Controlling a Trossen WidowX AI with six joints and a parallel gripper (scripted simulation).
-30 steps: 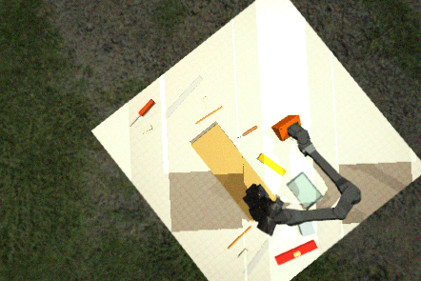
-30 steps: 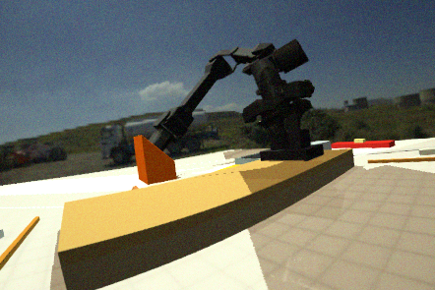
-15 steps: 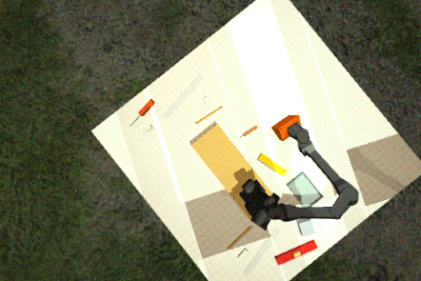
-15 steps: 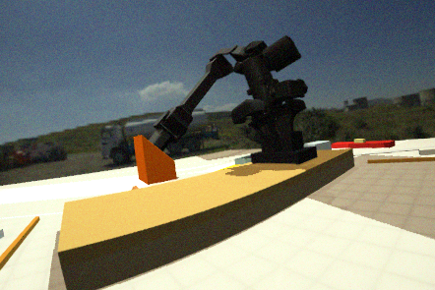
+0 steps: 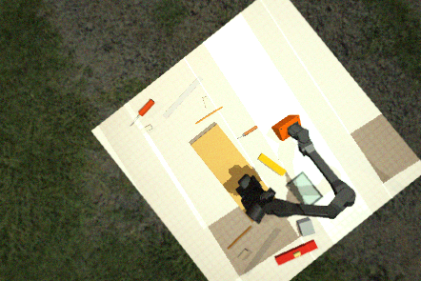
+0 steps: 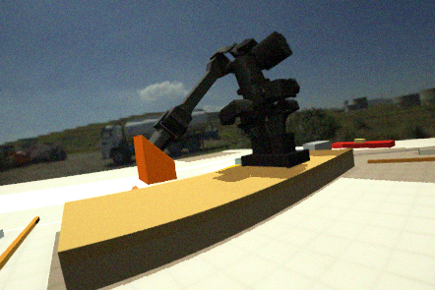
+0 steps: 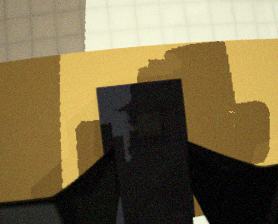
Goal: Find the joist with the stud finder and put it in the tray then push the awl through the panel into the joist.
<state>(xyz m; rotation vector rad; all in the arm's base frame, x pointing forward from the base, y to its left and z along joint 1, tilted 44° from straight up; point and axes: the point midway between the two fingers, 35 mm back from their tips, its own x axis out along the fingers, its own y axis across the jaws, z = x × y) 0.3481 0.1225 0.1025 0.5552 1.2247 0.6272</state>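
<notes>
Now: the pale teal tray 26 cm behind my gripper tip, 18 cm to the left of it and 5 cm below it. Also, from my gripper tip: yellow bar: 18 cm behind, 3 cm to the right, 6 cm below; stud finder: 1 cm ahead, 2 cm above; awl: 15 cm behind, 24 cm to the right, 6 cm below.
</notes>
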